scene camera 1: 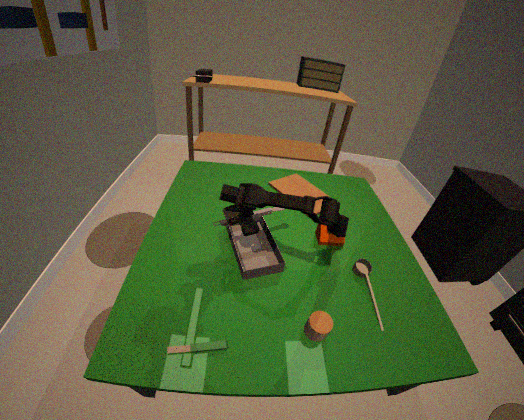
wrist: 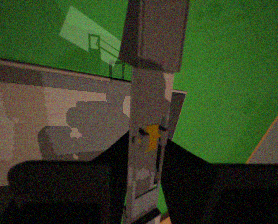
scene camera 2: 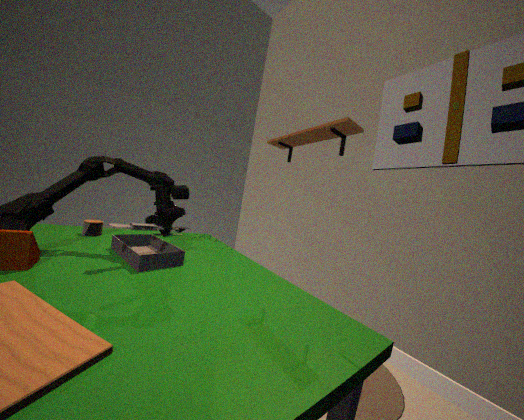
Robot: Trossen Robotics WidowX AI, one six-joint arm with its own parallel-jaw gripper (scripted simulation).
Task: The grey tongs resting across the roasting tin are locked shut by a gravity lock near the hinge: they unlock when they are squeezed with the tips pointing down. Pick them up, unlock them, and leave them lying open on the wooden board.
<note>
I see my gripper, a roasting tin and a wooden board.
My gripper also shows in the wrist view.
</note>
